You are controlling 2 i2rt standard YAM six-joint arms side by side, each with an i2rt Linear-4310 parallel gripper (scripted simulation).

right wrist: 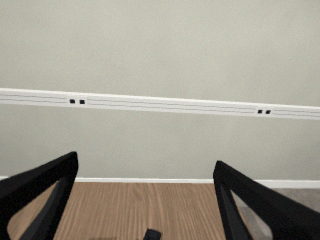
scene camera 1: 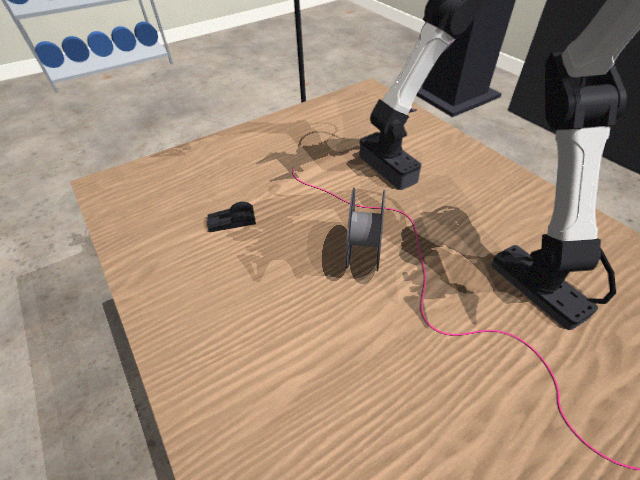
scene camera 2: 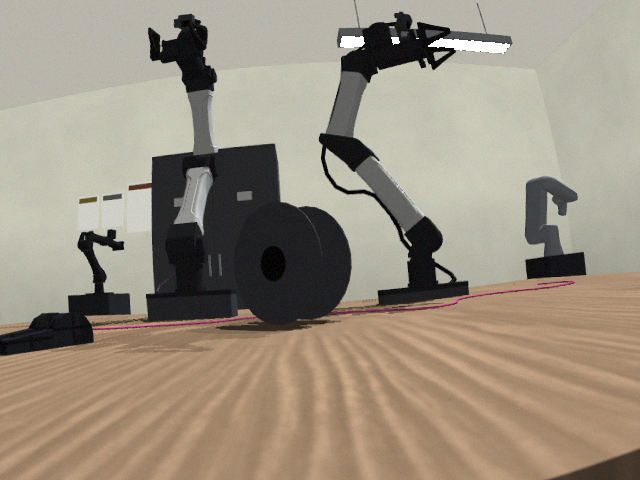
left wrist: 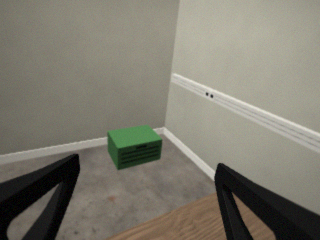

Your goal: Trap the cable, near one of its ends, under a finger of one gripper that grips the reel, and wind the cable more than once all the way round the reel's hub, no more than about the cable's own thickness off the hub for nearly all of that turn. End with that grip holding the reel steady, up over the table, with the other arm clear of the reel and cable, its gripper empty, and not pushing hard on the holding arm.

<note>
I see my left gripper (scene camera 2: 452,40), my right gripper (scene camera 2: 168,25), a dark grey reel (scene camera 2: 290,263), a small black device (scene camera 1: 240,214) and an arm base (scene camera 2: 210,306).
The dark grey reel also shows in scene camera 1 (scene camera 1: 364,229). My left gripper also shows in the left wrist view (left wrist: 149,166). My right gripper is seen too in the right wrist view (right wrist: 147,163). The right wrist view misses the dark grey reel: it is out of frame. The left wrist view misses the dark grey reel: it is out of frame.
</note>
